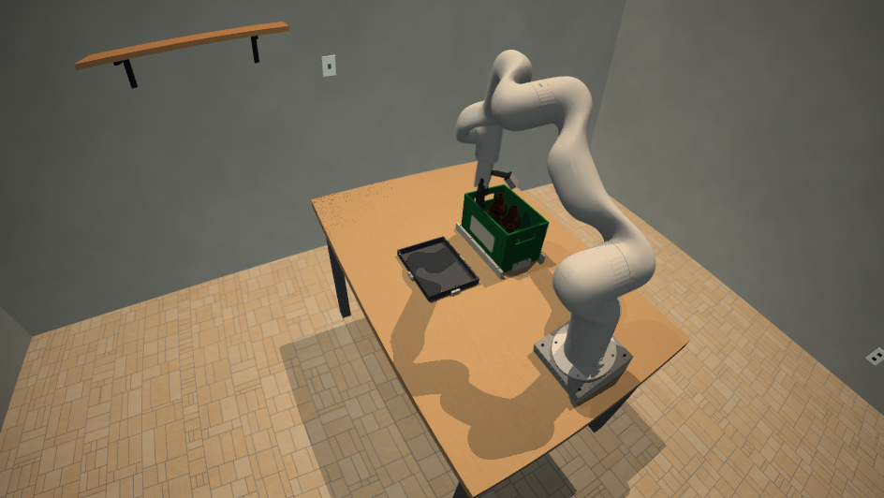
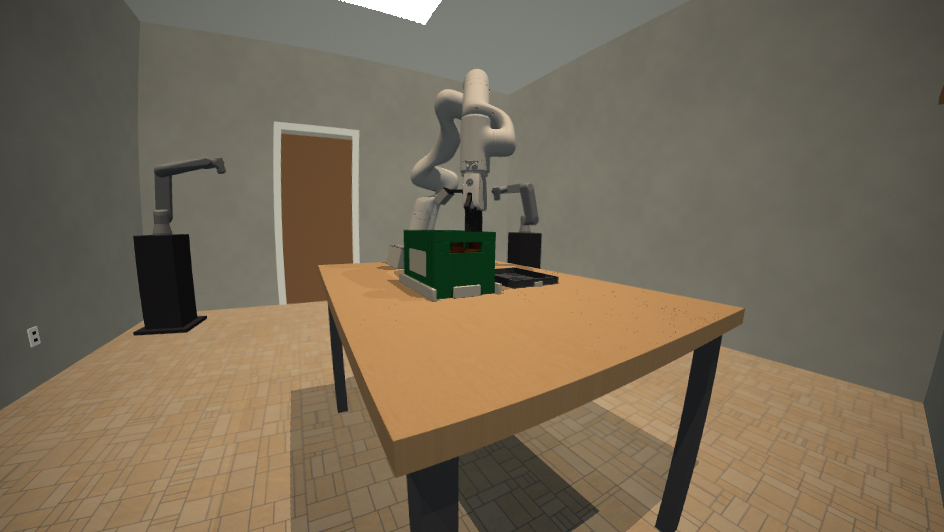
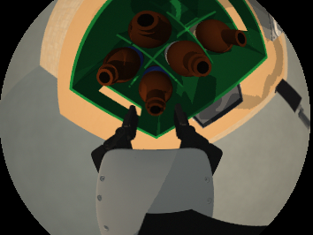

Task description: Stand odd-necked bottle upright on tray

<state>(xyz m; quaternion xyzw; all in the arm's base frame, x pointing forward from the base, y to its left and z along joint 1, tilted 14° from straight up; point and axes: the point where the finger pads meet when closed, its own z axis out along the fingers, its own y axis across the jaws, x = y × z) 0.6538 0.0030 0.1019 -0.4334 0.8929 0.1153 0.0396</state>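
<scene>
Now: hand 8 cm past the green crate, 6 cm to the left of it and 10 cm above it. Also, from my hand: brown bottle: 17 cm behind, 3 cm to the right, 10 cm below; then black tray: 13 cm behind, 22 cm to the left, 17 cm below.
</scene>
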